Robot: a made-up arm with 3 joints. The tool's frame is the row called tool.
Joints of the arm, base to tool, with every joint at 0 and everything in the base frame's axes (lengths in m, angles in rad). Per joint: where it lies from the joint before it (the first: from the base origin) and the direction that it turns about. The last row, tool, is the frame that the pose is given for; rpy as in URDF.
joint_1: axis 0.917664 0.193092 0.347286 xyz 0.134 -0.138 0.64
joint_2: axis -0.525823 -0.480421 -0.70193 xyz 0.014 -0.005 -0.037
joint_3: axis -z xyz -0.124 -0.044 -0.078
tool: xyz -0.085 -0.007 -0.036 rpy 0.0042 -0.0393 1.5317
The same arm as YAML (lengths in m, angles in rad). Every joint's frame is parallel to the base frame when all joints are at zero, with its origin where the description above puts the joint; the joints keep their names.
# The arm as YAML. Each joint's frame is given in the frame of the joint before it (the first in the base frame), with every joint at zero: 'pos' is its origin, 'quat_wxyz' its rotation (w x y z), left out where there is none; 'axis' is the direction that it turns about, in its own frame. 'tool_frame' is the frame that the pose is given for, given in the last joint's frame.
length_unit: m
angle_unit: rad
joints:
  - joint: joint_1
    pos: [0.134, -0.138, 0.64]
    axis: [0.917664, 0.193092, 0.347286]
  - joint: joint_2
    pos: [0.014, -0.005, -0.037]
    axis: [-0.525823, -0.480421, -0.70193]
  - joint: joint_3
    pos: [-0.124, -0.044, -0.078]
    axis: [0.0, 0.0, -1.0]
tool_frame:
  pos: [-0.085, -0.007, -0.036]
  quat_wxyz: [0.720624, 0.015133, -0.012707, 0.693044]

